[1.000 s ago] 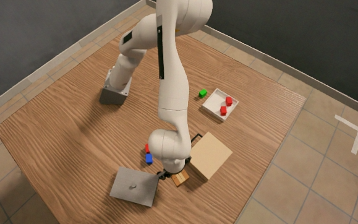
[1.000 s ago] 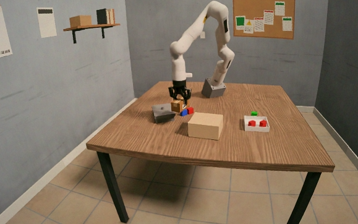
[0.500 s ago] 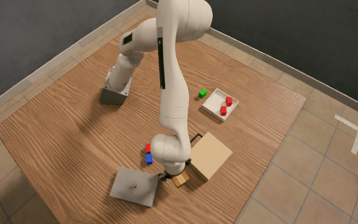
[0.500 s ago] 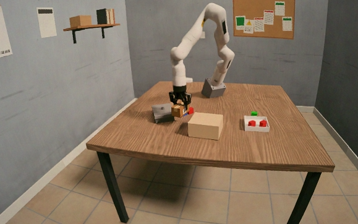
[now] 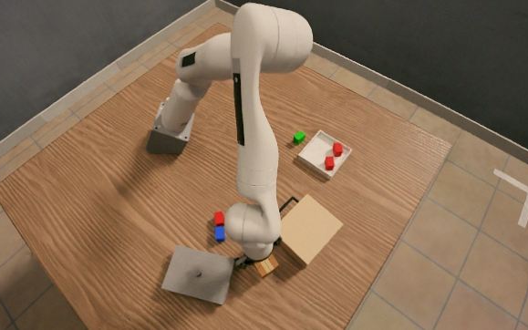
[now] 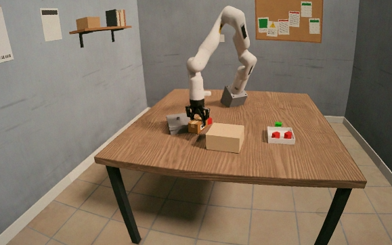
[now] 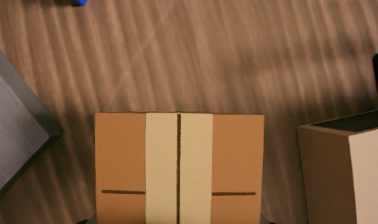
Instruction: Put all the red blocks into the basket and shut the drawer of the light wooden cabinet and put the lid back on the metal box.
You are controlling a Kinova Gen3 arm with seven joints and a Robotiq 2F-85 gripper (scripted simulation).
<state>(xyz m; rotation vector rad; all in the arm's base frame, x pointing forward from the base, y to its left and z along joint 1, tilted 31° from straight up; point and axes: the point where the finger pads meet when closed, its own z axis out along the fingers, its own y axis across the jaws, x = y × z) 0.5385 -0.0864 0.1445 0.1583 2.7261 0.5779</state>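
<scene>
Now: hand 14 cm past the blue block, 7 cm above it and 6 cm to the left of it. From my hand the other things lie so: grey lid 17 cm to the right, 7 cm behind, 4 cm below; then light wooden cabinet 16 cm to the left, 5 cm below, 1 cm ahead; then brown cardboard box right at my hand.
</scene>
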